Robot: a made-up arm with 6 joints.
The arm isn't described. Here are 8 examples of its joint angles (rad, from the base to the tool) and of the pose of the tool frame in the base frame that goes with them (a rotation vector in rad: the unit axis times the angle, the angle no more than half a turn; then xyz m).
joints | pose
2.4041 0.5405 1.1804 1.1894 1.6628 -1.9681 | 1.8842 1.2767 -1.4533 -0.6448 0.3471 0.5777
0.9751 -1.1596 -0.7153 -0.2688 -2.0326 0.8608 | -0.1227 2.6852 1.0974 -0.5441 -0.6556 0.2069
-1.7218 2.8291 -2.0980 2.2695 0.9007 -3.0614 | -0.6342 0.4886 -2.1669 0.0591 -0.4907 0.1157
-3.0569 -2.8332 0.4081 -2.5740 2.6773 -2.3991 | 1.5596 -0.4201 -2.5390 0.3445 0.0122 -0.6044
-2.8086 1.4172 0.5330 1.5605 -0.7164 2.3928 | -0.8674 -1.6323 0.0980 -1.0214 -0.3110 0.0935
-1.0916 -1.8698 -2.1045 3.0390 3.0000 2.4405 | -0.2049 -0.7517 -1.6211 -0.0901 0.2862 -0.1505
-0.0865 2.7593 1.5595 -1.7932 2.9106 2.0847 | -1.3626 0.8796 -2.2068 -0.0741 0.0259 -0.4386
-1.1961 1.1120 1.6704 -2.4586 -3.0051 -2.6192 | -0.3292 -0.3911 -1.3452 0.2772 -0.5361 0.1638
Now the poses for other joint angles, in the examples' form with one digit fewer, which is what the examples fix.
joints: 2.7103 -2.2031 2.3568 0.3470 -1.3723 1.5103
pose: -0.998 0.953 -1.507 0.458 -0.216 0.364
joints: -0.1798 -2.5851 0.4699 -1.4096 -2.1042 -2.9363
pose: -1.458 0.276 -0.868 -0.570 0.273 -0.479
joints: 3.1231 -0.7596 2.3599 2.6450 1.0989 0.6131
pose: 0.316 -0.624 0.460 -0.125 -0.106 0.710
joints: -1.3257 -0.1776 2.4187 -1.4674 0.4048 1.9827
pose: 2.019 1.246 -0.864 0.080 -0.336 0.404
